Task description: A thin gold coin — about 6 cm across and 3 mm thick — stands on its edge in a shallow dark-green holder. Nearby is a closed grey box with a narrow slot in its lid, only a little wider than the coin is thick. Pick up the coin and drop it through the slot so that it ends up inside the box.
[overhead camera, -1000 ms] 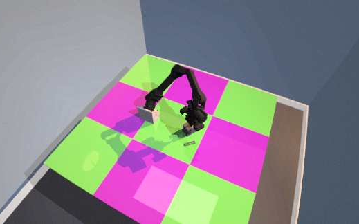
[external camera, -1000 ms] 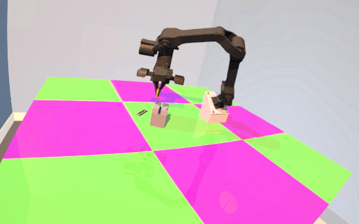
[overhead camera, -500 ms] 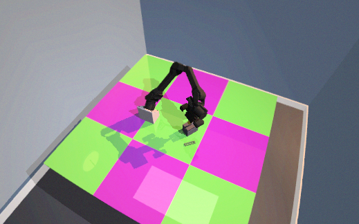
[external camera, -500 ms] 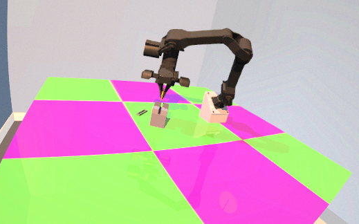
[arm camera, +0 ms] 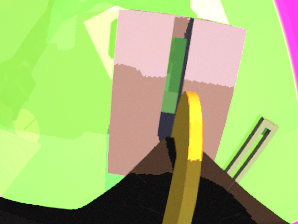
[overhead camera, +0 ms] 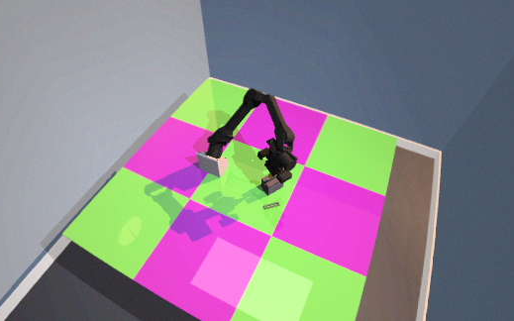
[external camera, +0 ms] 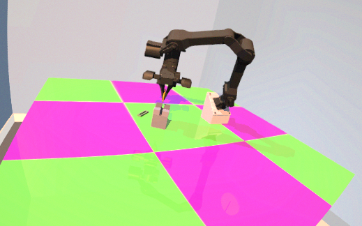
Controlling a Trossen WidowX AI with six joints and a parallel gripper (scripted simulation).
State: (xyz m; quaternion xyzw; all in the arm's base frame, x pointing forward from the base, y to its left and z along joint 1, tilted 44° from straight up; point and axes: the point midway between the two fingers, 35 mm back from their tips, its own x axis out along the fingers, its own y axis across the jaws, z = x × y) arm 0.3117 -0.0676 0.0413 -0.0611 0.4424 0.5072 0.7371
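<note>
Now: gripper tip 20 mm below the gold coin.
</note>
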